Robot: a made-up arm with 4 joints. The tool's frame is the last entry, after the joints.
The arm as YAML. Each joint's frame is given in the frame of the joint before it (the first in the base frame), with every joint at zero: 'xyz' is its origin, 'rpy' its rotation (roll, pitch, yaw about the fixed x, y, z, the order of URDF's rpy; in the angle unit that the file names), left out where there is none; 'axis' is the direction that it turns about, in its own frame. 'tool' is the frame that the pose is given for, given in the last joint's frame.
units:
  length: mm
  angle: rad
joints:
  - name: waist
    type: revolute
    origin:
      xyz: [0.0, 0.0, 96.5]
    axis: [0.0, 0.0, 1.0]
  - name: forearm
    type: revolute
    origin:
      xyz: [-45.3, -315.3, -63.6]
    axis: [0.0, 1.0, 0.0]
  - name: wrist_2
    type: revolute
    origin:
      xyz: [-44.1, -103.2, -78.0]
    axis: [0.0, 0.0, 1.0]
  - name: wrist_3
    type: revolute
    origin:
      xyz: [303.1, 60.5, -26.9]
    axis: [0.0, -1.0, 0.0]
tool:
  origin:
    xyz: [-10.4, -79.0, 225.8]
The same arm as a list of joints. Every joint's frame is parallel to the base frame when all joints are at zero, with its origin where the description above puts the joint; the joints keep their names.
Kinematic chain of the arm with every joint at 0, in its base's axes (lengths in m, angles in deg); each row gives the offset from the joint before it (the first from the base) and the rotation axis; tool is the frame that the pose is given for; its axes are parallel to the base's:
waist: xyz 0.0000 0.0000 0.0965 axis +z
forearm: xyz -0.0453 -0.3153 -0.0636 axis +y
wrist_2: xyz -0.0441 -0.1032 -0.0780 axis +z
wrist_3: xyz 0.3031 0.0605 -0.0269 axis -y
tool: xyz -0.0104 -0.0790 0.2258

